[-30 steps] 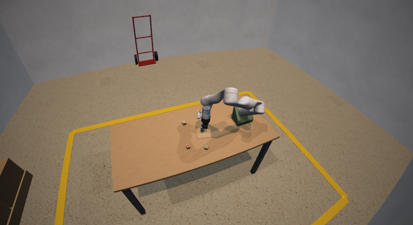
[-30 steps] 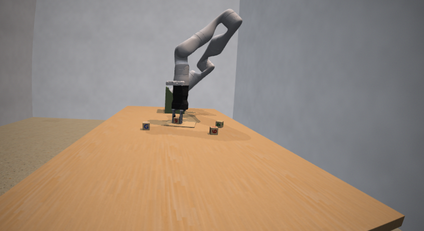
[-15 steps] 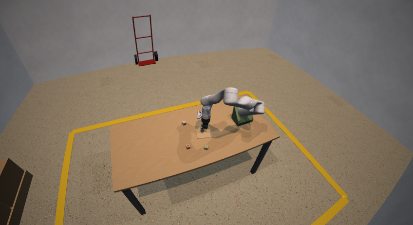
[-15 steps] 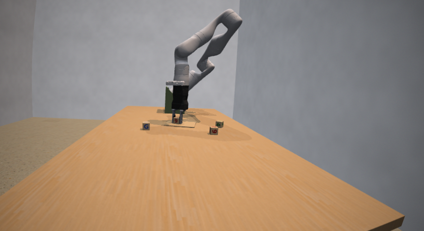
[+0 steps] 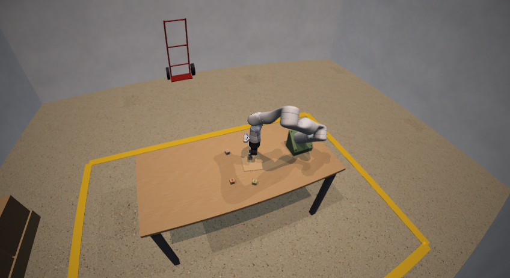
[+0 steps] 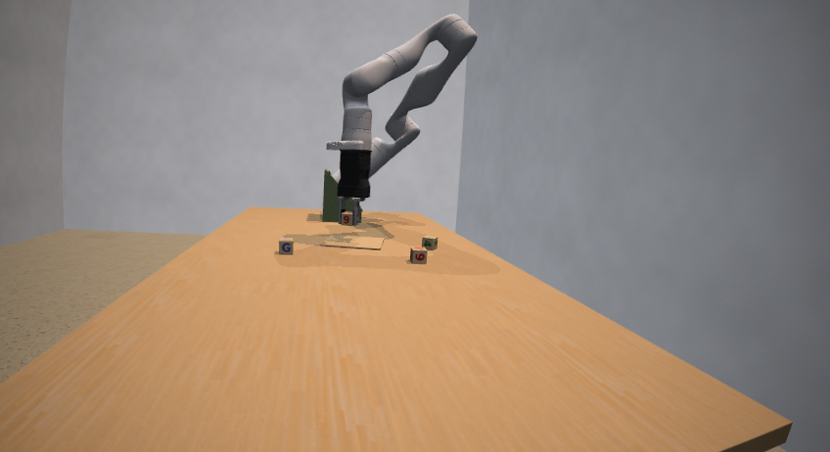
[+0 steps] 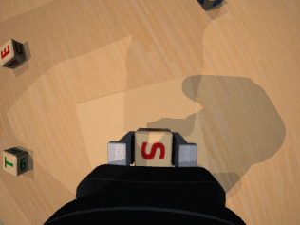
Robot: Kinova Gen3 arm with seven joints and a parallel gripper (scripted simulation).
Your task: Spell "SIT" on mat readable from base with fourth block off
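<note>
Right now my hand is 60 mm above the tan mat, 20 mm to the right of it and 10 mm past it. From my hand the other things lie so: green-marked block (190 mm to the left, 60 mm ahead, 50 mm below); then blue-marked block (150 mm to the right, 120 mm ahead, 50 mm below); then E block (190 mm ahead, 120 mm to the left, 50 mm below).
</note>
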